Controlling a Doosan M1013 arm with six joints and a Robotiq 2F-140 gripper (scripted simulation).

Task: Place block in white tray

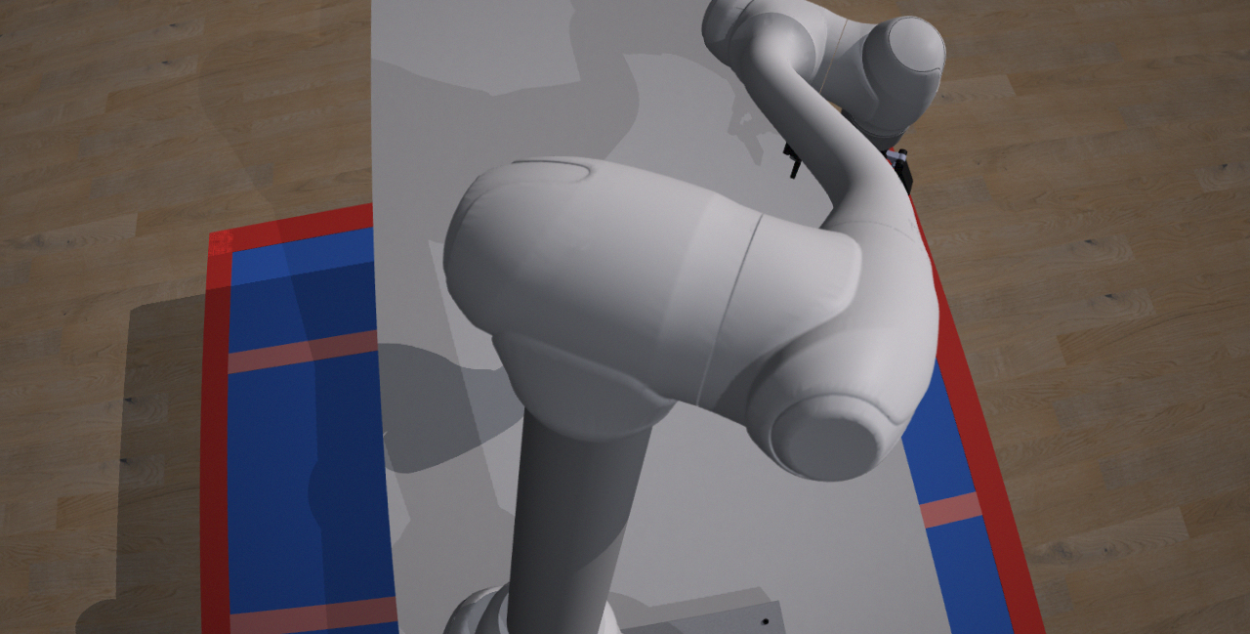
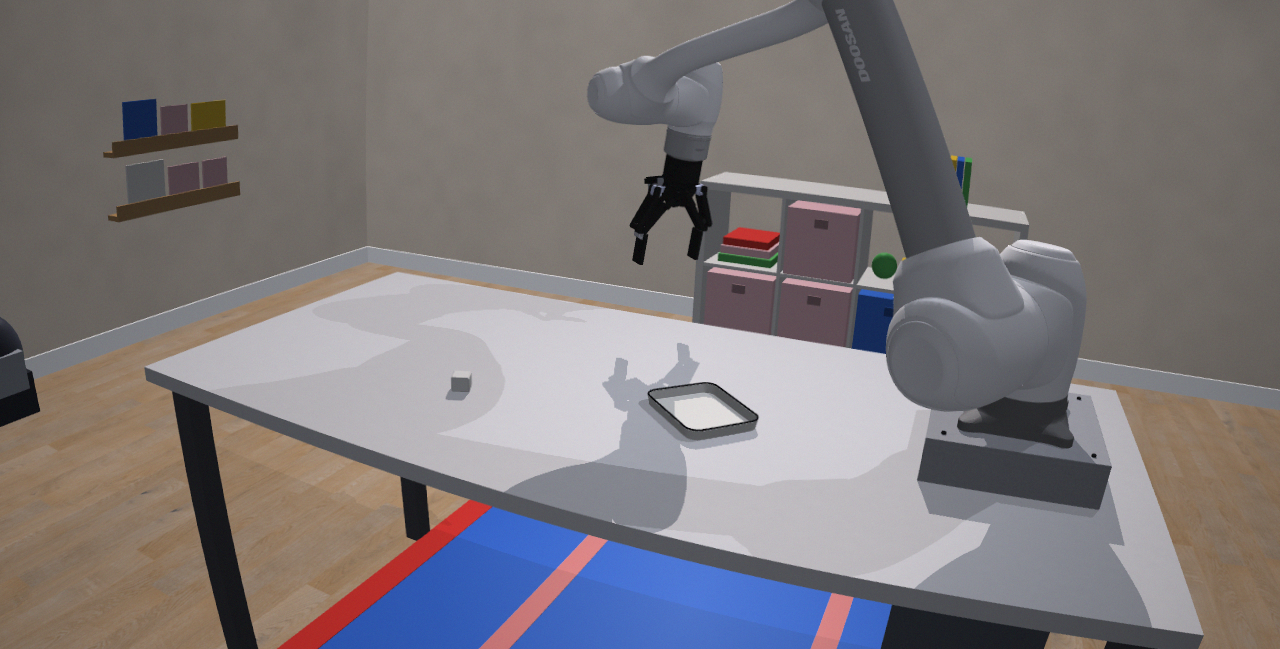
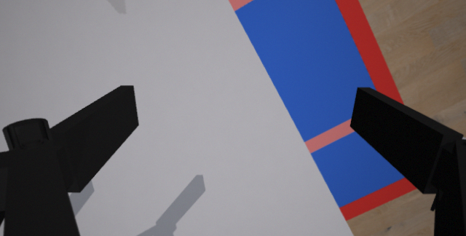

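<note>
My hand is 15 cm short of the small white block, 52 cm to the right of it and 13 cm above it. Also, from my hand: white tray: 24 cm behind, 41 cm to the left, 13 cm below.
</note>
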